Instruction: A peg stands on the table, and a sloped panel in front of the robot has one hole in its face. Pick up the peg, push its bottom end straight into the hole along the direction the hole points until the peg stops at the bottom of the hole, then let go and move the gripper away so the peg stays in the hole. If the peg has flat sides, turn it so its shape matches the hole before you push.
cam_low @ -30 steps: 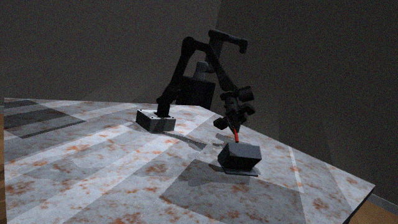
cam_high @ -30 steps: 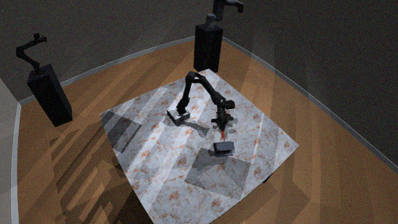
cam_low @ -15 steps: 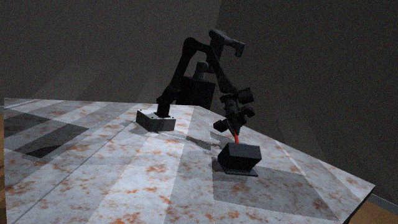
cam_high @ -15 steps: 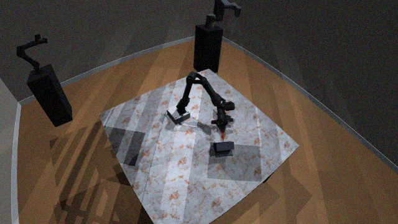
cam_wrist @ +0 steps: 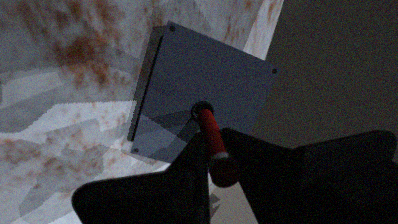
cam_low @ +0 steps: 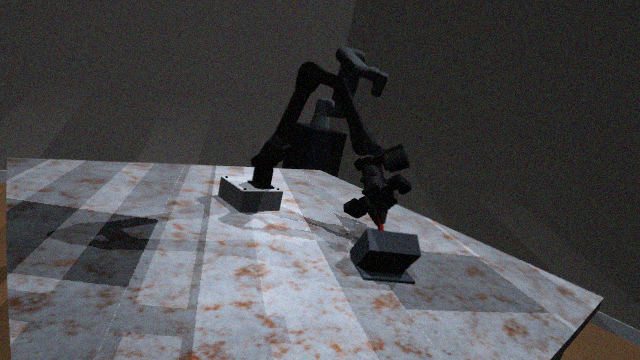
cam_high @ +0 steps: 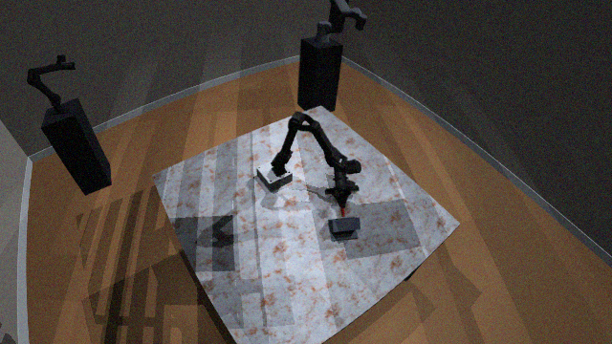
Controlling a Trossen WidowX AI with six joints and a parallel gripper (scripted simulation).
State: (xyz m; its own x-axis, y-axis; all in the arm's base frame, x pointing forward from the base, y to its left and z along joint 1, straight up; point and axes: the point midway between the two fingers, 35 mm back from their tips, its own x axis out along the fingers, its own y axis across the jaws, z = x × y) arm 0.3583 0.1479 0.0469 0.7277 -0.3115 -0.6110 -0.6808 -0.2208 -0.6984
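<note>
My gripper tip is 10 mm past the red round peg and 10 mm below it. From my gripper tip the other things lie so: dark sloped panel 60 mm ahead, 30 mm to the right, 50 mm below.
</note>
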